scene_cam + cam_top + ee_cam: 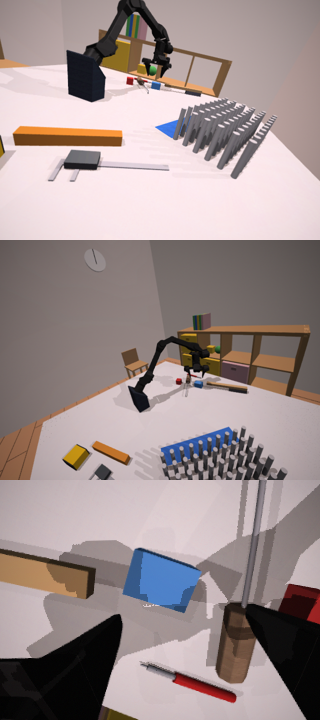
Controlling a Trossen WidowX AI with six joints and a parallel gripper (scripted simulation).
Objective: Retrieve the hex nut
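The blue cube is 50 mm below my gripper tip and 20 mm ahead of it. The rest, counted from my gripper tip: red cube (130 mm behind, 80 mm to the right, 50 mm below); thin metal rod (80 mm to the right, 60 mm below, 30 mm behind); blue taped strip (360 mm to the right, 320 mm ahead, 70 mm below).
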